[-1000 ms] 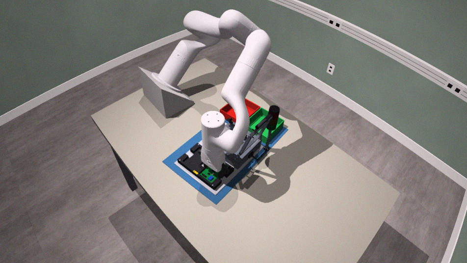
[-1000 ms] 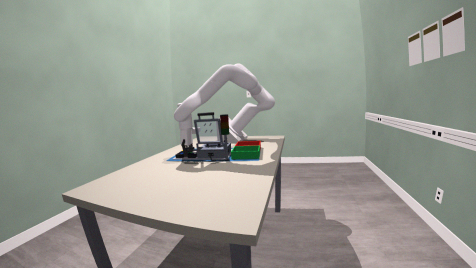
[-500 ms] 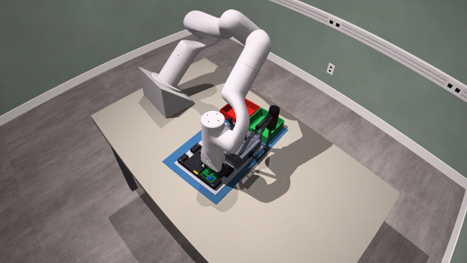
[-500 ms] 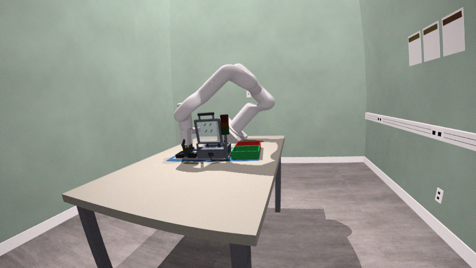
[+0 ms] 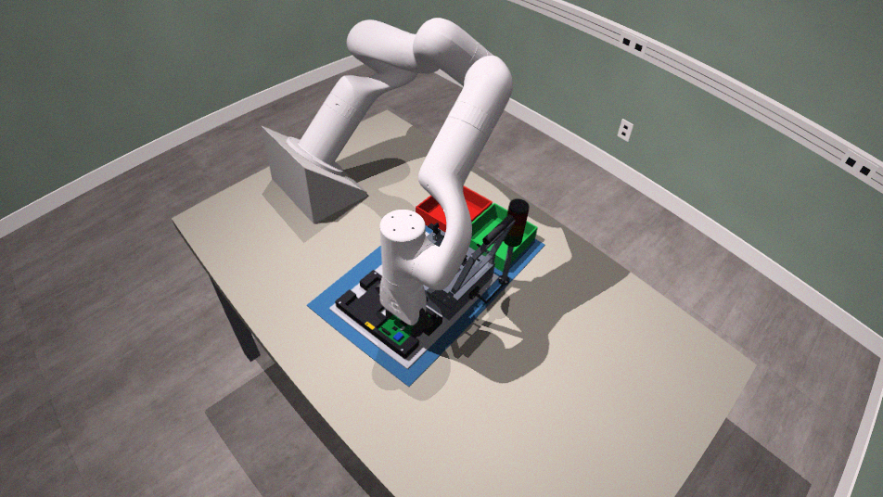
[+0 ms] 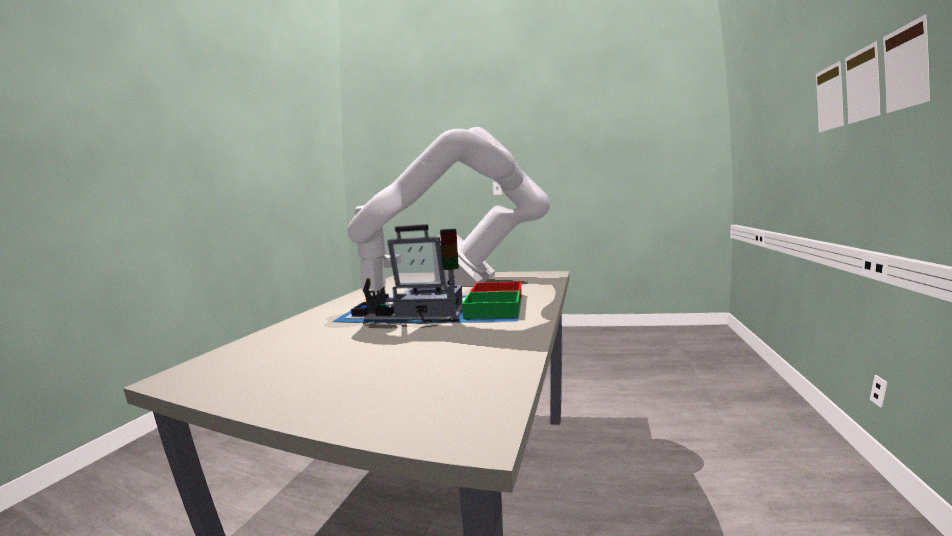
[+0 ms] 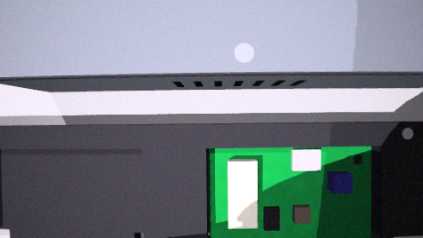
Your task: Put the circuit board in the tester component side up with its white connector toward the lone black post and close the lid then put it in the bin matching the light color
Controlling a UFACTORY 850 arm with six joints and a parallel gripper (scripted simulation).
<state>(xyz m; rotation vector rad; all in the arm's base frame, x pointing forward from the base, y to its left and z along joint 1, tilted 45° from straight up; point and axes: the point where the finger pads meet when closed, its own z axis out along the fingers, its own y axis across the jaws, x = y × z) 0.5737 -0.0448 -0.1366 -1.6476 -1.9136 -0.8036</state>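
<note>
My gripper is now right at the green circuit board. Round my hand: black latch part (21 cm to the left, 14 cm behind, 6 cm above); green bin (37 cm to the left, 5 cm behind, 1 cm below); lid (18 cm to the left, 16 cm above, 6 cm ahead).
</note>
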